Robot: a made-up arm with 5 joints.
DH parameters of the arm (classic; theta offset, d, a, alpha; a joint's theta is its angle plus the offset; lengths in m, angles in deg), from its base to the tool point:
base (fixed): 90 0.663 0.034 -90
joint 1: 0 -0.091 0.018 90
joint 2: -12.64 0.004 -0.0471 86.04
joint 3: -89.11 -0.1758 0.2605 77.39
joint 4: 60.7 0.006 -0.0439 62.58
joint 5: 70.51 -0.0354 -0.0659 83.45
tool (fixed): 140.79 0.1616 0 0
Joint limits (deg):
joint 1: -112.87..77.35
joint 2: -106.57..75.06
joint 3: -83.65..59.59
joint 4: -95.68..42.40
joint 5: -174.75..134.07
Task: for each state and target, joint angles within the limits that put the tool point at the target. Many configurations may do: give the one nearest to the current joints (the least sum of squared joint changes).
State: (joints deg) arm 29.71 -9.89 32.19 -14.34 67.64
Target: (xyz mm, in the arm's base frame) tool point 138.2 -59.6 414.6
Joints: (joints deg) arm 46.90 -26.94 39.84 -5.54 68.63
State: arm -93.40 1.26 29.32 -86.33 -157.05
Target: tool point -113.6 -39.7 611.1
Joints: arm -44.59 51.33 59.59 -57.96 -108.88
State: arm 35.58 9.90 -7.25 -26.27 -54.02
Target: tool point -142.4 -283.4 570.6
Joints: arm 53.24 32.33 -28.26 -26.08 -47.99
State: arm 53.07 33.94 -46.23 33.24 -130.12
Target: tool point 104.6 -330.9 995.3
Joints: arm 60.74 65.31 -56.41 39.48 -134.81
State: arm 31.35 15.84 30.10 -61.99 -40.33
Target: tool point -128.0 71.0 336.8
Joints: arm 38.56 4.84 21.83 -56.14 -24.75
